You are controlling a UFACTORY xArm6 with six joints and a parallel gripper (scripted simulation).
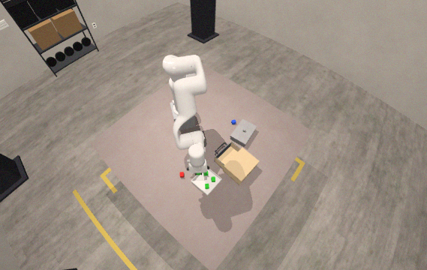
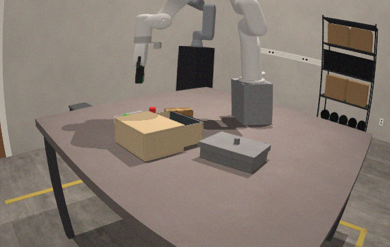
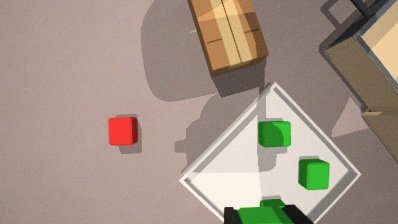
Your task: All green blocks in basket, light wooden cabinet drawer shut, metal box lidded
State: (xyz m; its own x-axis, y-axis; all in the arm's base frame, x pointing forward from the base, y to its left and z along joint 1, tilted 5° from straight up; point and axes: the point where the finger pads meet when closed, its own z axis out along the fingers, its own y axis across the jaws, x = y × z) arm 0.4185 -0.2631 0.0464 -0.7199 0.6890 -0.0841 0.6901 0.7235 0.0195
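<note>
The white basket is 30 mm ahead of my hand, 30 mm to the left of it and 170 mm below it. Also, from my hand: metal box: 10 mm behind, 490 mm to the left, 160 mm below; light wooden cabinet: 90 mm ahead, 260 mm to the left, 140 mm below; grey metal lid: 10 mm behind, 490 mm to the left, 140 mm below.
</note>
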